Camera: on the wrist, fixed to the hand. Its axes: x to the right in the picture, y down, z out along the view.
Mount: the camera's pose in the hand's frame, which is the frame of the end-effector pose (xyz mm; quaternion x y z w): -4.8 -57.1 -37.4 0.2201 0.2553 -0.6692 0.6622
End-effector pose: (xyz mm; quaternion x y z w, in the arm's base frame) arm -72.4 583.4 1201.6 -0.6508 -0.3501 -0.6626 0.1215
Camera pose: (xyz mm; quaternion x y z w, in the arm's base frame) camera -136.1 600.1 1183.0 0.0008 0.7822 0.6092 0.1303
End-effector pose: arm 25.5 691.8 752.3 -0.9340 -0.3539 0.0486 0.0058
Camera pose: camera -12.2 732.3 792.5 -0.3928 -0.8472 -0.1323 0.3323
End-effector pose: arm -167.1 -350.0 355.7 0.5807 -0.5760 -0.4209 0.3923
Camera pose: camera -112.5 -344.7 314.8 -0.9638 -0.0147 0.2662 0.0026
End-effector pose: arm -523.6 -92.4 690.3 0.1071 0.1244 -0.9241 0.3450
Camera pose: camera -553.8 -36.4 665.2 -0.2995 -0.0387 0.8429 0.4453
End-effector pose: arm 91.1 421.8 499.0 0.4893 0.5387 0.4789 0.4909
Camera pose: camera 50.7 412.1 444.6 -0.0507 0.9149 -0.0050 0.4003
